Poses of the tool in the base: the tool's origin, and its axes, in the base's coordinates. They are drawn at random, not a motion.
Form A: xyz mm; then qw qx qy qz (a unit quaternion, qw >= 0).
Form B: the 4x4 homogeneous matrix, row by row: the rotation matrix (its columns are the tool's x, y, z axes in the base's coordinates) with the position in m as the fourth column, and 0 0 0 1 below. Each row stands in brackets. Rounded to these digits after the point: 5 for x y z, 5 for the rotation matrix.
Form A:
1: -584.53 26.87 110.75 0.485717 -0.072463 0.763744 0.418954
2: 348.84 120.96 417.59 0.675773 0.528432 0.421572 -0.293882
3: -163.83 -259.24 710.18 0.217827 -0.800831 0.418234 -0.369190
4: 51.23 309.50 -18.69 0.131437 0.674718 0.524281 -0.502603
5: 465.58 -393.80 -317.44 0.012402 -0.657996 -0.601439 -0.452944
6: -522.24 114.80 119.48 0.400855 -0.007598 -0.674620 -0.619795
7: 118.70 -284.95 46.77 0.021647 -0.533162 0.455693 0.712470
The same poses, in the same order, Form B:
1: [[-0.51766 -0.51767 0.68121 -0.58453], [0.29630 0.63845 0.71034 0.02687], [-0.80264 0.56955 -0.17711 0.11075], [0 0 0 1]]
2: [[0.47182 0.84274 0.25918 0.34884], [0.04835 0.26879 -0.96199 0.12096], [-0.88037 0.46642 0.08607 0.41759], [0 0 0 1]]
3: [[0.37756 -0.50903 0.77352 -0.16383], [-0.83071 -0.55526 0.04007 -0.25924], [0.40911 -0.65770 -0.63250 0.71018], [0 0 0 1]]
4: [[-0.05496 0.83960 -0.54041 0.05123], [0.57536 -0.41571 -0.70438 0.30950], [-0.81605 -0.34964 -0.46023 -0.01869], [0 0 0 1]]
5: [[-0.13377 0.80272 0.58115 0.46558], [0.78025 -0.27623 0.56116 -0.39380], [0.61099 0.52852 -0.58938 -0.31744], [0 0 0 1]]
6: [[-0.67852 0.50715 -0.53143 -0.52224], [-0.48664 0.23159 0.84234 0.11480], [0.55027 0.83016 0.08966 0.11948], [0 0 0 1]]
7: [[-0.43054 -0.51676 -0.74000 0.11870], [-0.45507 -0.58375 0.67242 -0.28495], [-0.77945 0.62625 0.01616 0.04677], [0 0 0 1]]
